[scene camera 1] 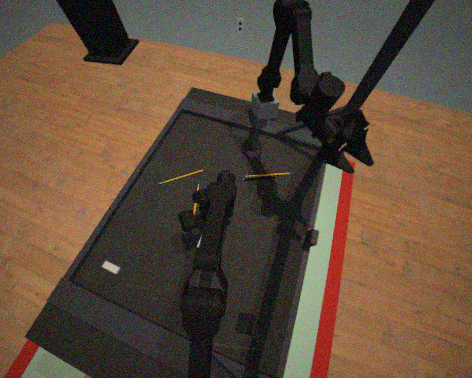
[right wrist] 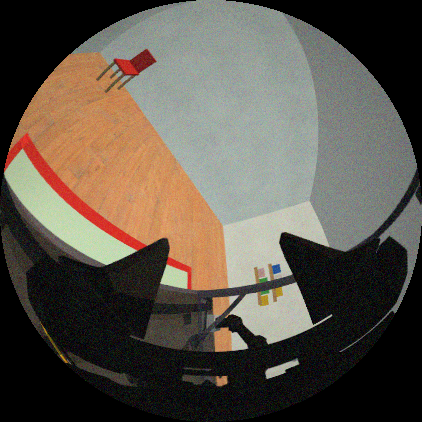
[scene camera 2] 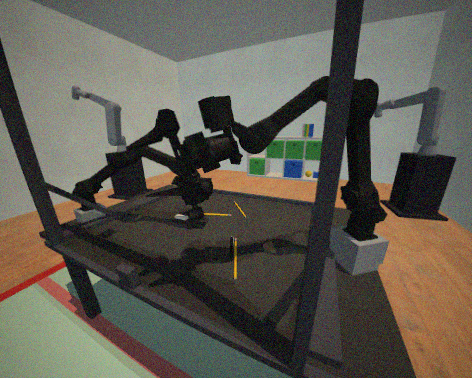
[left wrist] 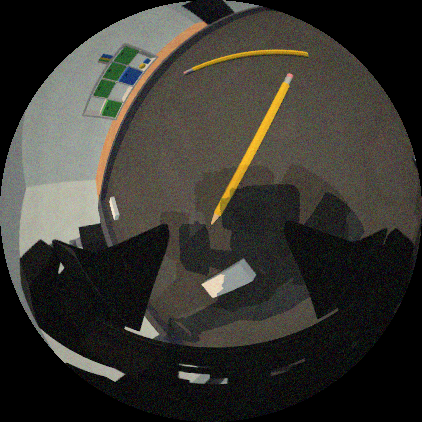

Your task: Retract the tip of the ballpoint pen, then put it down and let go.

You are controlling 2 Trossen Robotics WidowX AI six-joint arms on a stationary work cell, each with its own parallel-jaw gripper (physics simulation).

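Where they show: left gripper, fingertip midpoint: (scene camera 1: 197,221) (left wrist: 228,228); right gripper, fingertip midpoint: (scene camera 1: 361,169) (right wrist: 225,241) (scene camera 2: 136,173); left arm's base, link origin: (scene camera 2: 89,207); right arm's base, link origin: (scene camera 1: 265,97) (scene camera 2: 359,233).
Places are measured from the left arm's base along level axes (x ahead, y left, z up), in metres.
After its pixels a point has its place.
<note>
A thin dark pen-like thing with a pale tip (scene camera 1: 246,178) @[x 0.658, y 0.203, z -0.051 m] (scene camera 2: 231,244) @[x 0.677, y 0.171, z -0.052 m] lies on the black table close beside a yellow pencil (scene camera 1: 280,174) @[x 0.744, y 0.085, z -0.054 m] (scene camera 2: 235,262) @[x 0.736, y 0.104, z -0.054 m]; whether its point is out is too small to tell. My left gripper (scene camera 1: 191,230) (left wrist: 228,228) @[x 0.406, y 0.278, z -0.029 m] is open and empty, low over the table, above a white block (left wrist: 230,278) @[x 0.371, y 0.234, z -0.047 m] (scene camera 2: 181,217) @[x 0.367, y 0.223, z -0.050 m]. My right gripper (scene camera 1: 362,167) @[x 0.656, y -0.097, z 0.254 m] (right wrist: 225,241) @[x 0.656, y -0.097, z 0.254 m] is open and empty, high above the table's right edge in scene camera 1, away from the pen.
A second yellow pencil (scene camera 1: 195,206) @[x 0.456, y 0.325, z -0.053 m] (scene camera 2: 217,214) @[x 0.486, y 0.338, z -0.054 m] (left wrist: 255,142) @[x 0.457, y 0.326, z -0.053 m] lies near the left gripper. A third pencil (scene camera 1: 181,176) @[x 0.541, y 0.450, z -0.053 m] (scene camera 2: 240,209) @[x 0.553, y 0.439, z -0.053 m] (left wrist: 250,53) @[x 0.551, y 0.436, z -0.055 m] lies farther off. Another white block (scene camera 1: 111,267) @[x 0.130, y 0.459, z -0.048 m] (left wrist: 114,208) @[x 0.141, y 0.453, z -0.052 m] lies at the left. A dark post (scene camera 2: 330,150) @[x 0.964, y -0.066, z 0.304 m] stands at the table's edge.
</note>
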